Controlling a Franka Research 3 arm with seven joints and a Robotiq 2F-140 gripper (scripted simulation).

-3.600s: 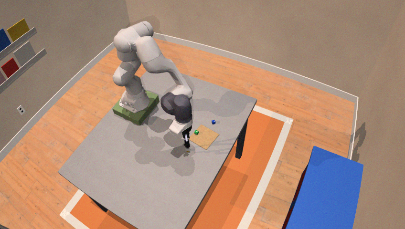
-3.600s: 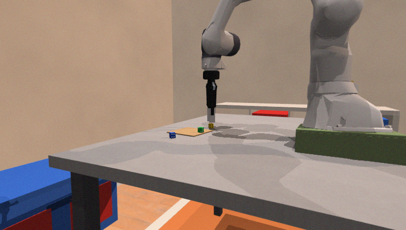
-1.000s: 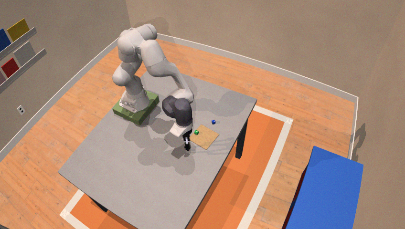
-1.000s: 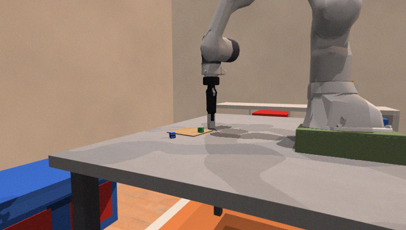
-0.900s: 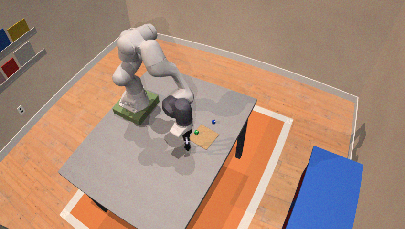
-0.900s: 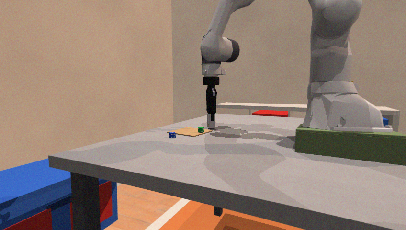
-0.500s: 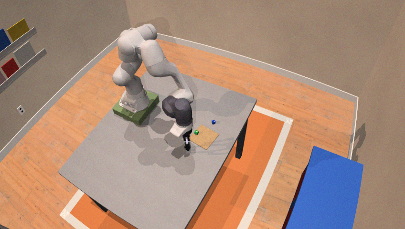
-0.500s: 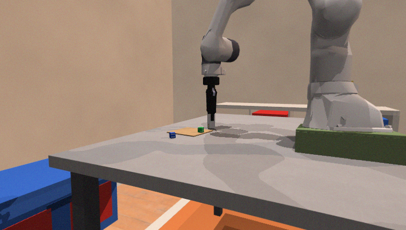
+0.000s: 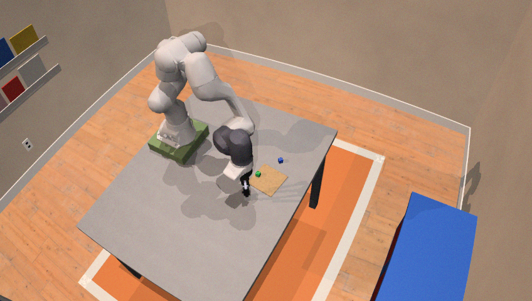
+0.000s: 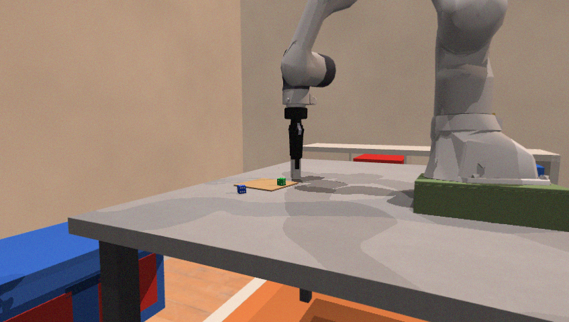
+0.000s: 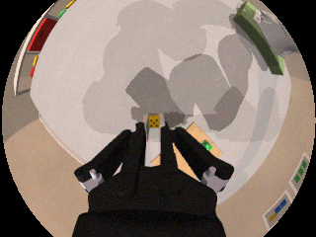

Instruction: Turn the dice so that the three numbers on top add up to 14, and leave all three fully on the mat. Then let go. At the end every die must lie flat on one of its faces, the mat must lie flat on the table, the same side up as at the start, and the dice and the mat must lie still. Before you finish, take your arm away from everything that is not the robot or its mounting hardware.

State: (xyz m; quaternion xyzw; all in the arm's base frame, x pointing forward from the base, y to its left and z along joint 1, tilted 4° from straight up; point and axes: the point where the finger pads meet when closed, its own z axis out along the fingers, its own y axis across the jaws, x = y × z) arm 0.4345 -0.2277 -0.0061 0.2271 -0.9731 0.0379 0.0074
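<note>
The tan mat is 6 cm ahead of my hand, 12 cm to the left of it and 3 cm below it. Round my hand: yellow die (2 cm below); then blue die (9 cm ahead, 25 cm to the left, 2 cm below); then green die (1 cm ahead, 13 cm to the left, 2 cm below).
</note>
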